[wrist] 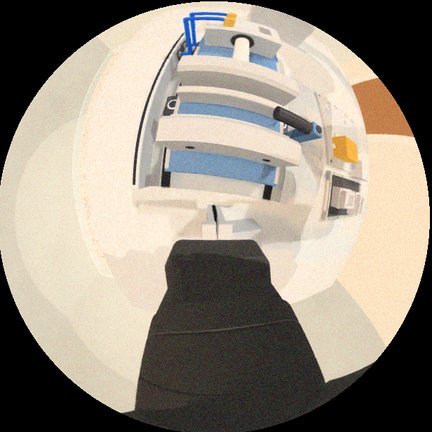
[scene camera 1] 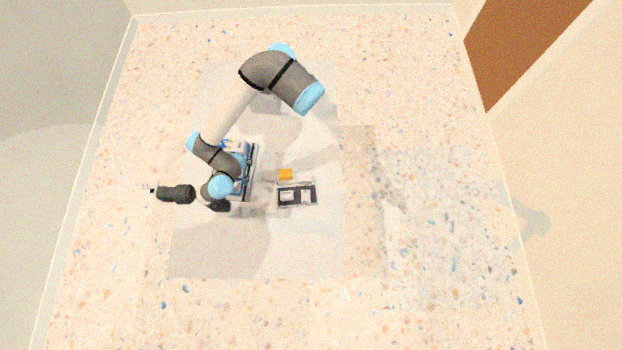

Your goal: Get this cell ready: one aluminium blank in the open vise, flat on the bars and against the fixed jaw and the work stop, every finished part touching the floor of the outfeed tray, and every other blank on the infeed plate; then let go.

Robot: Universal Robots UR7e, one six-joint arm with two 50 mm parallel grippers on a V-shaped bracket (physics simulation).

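Frame: origin at the arm's base, x left, y back, z up, level; millimetres.
Where they show: hand at its tool point: [scene camera 1: 226, 204].
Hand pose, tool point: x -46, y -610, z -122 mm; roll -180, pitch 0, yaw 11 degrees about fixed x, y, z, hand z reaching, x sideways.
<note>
Things, the pixels of their top centre, and the offset from my tool point. "*": a spot on its surface instead.
- vise at its top centre: [scene camera 1: 229, 162] dz +64, dx -19, dy +176 mm
- dark-floored tray at a spot on its surface: [scene camera 1: 297, 201] * dz -29, dx +311, dy +77 mm
- orange block at its top centre: [scene camera 1: 285, 172] dz +9, dx +232, dy +192 mm
The vise [scene camera 1: 248, 172] [wrist: 227, 171] is blue with pale jaws. In the wrist view its near jaw [wrist: 227, 136] has two dark holes, and its far jaw [wrist: 235, 75] stands beyond a stretch of blue bed. No separate blank can be made out between them. My gripper [wrist: 217, 230], on the bracket, is shut with its fingertips together and shows no thing between them; it is just off the vise's near end. The dark-floored tray [scene camera 1: 297, 201] [wrist: 346, 181] holds two light metal parts [scene camera 1: 287, 195] [wrist: 343, 199]; whether they are blanks or finished parts is unclear.
An orange block [scene camera 1: 285, 174] [wrist: 345, 149] stands beside the tray. A black handle [wrist: 293, 120] on a blue arm sticks out at the vise's side. Blue hoses [wrist: 189, 32] rise at its far end. The second gripper [scene camera 1: 149, 189] points out sideways to the left.
</note>
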